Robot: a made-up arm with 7 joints. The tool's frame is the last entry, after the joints.
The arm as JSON. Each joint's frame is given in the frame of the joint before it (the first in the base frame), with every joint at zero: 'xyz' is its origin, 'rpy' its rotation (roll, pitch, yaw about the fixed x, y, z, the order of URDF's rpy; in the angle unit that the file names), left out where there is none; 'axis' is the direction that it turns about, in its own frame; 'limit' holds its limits. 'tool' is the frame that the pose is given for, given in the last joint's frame.
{
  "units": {
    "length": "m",
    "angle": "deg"
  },
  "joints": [
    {
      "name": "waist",
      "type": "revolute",
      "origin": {
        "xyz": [
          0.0,
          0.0,
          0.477
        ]
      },
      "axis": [
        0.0,
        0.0,
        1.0
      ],
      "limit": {
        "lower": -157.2,
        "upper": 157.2
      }
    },
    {
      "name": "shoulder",
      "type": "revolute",
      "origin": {
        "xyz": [
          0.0,
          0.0,
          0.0
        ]
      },
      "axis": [
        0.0,
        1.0,
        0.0
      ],
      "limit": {
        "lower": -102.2,
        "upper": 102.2
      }
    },
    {
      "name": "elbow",
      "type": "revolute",
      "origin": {
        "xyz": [
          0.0,
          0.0,
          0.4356
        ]
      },
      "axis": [
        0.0,
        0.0,
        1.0
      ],
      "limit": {
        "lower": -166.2,
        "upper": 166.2
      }
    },
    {
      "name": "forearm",
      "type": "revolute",
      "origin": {
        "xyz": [
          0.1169,
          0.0,
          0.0
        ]
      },
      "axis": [
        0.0,
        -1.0,
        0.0
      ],
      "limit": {
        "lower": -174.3,
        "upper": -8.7
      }
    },
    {
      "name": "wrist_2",
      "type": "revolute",
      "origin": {
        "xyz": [
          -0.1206,
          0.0,
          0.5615
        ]
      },
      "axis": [
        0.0,
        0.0,
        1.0
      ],
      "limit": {
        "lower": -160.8,
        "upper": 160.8
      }
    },
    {
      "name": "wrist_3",
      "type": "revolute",
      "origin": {
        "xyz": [
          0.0,
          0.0,
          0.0
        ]
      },
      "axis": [
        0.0,
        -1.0,
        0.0
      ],
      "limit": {
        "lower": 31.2,
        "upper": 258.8
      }
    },
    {
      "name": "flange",
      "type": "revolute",
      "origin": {
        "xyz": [
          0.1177,
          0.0,
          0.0
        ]
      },
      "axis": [
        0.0,
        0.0,
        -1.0
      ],
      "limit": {
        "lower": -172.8,
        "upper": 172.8
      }
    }
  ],
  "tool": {
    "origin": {
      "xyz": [
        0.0,
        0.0,
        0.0
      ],
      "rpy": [
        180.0,
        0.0,
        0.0
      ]
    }
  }
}
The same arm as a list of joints. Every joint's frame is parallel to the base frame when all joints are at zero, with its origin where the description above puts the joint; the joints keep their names.
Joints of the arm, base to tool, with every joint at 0 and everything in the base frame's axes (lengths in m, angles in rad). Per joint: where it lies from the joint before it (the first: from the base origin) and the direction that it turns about. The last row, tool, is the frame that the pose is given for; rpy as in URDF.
waist: origin 0.0000 0.0000 0.4770 axis +z
shoulder: origin 0.0000 0.0000 0.0000 axis +y
elbow: origin 0.0000 0.0000 0.4356 axis +z
forearm: origin 0.1169 0.0000 0.0000 axis -y
wrist_2: origin -0.1206 0.0000 0.5615 axis +z
wrist_3: origin 0.0000 0.0000 0.0000 axis -y
flange: origin 0.1177 0.0000 0.0000 axis -z
tool: origin 0.0000 0.0000 0.0000 rpy 3.1416 0.0000 0.0000
Joint limits (rad, base to tool): -2.7437..2.7437 -1.7837..1.7837 -2.9007..2.9007 -3.0421..-0.1518 -2.8065..2.8065 0.5445..4.5169 -3.0159..3.0159

